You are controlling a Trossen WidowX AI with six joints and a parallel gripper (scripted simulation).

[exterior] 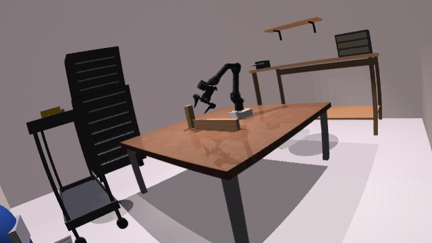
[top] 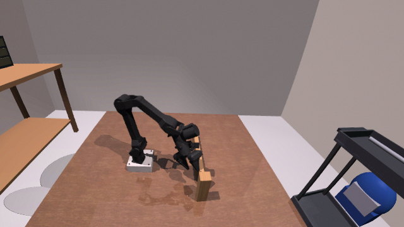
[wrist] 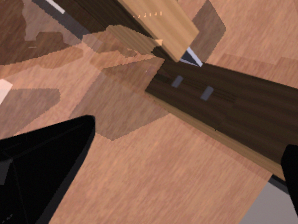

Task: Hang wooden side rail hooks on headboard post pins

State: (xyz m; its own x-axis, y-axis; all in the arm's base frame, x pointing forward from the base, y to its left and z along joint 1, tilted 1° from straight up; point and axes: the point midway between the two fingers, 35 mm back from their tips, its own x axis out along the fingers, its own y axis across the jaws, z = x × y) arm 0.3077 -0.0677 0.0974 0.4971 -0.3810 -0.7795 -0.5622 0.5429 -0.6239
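Right now my gripper tip is 5 cm short of the wooden headboard post, 7 cm to the left of it and 4 cm above it.
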